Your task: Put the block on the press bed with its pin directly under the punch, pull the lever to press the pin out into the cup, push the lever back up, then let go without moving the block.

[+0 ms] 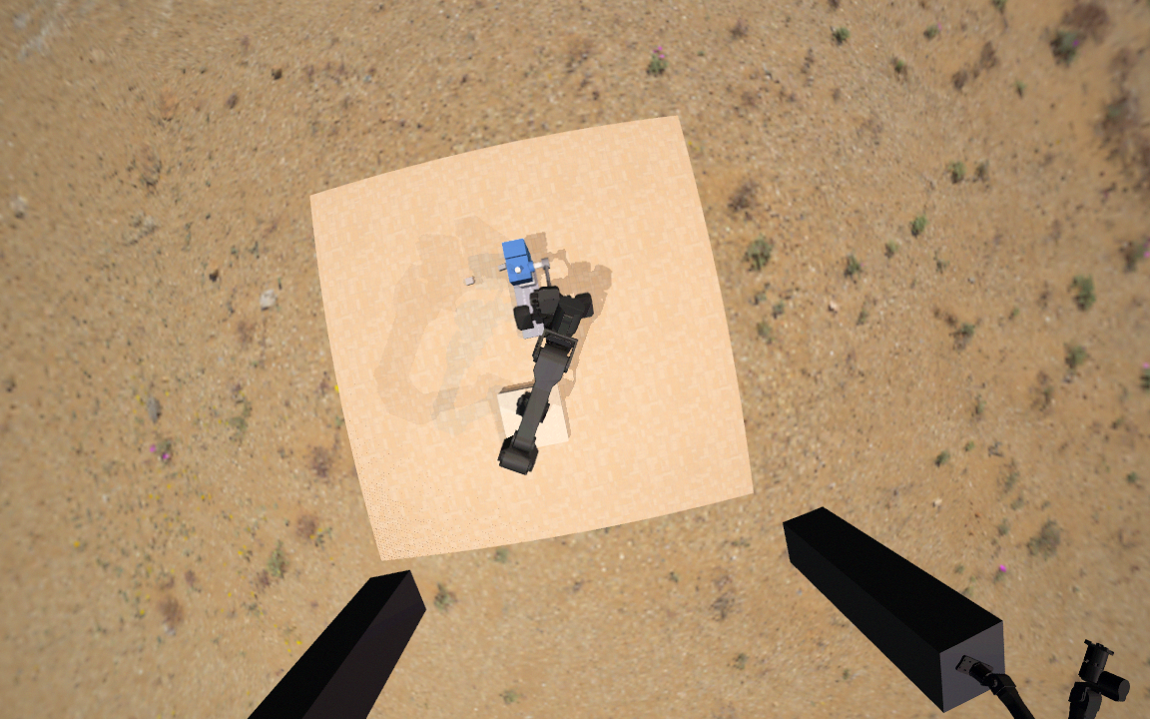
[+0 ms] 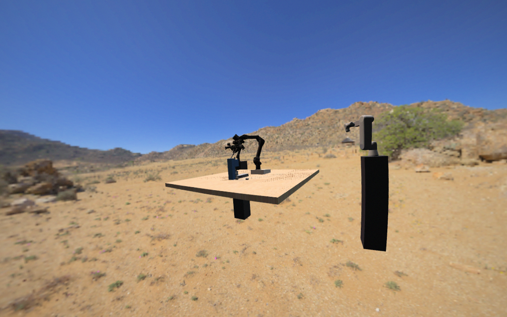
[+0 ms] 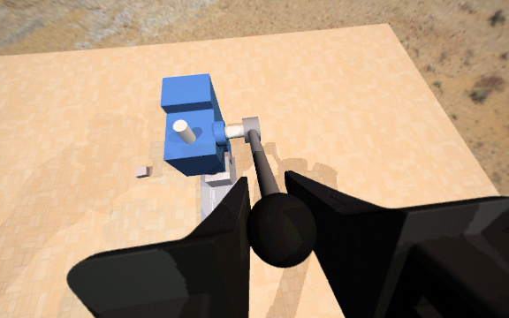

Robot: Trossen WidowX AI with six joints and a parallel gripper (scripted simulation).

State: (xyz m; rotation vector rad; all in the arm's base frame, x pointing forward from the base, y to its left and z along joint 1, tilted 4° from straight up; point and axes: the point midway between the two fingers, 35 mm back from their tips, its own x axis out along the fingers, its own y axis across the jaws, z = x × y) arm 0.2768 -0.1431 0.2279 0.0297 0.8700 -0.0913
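Now: gripper tip 30 mm short of the lever, 30 mm above it and 10 mm to the right of it. Also, from my gripper tip: punch ram (130 mm below, 90 mm ahead, 70 mm to the left).
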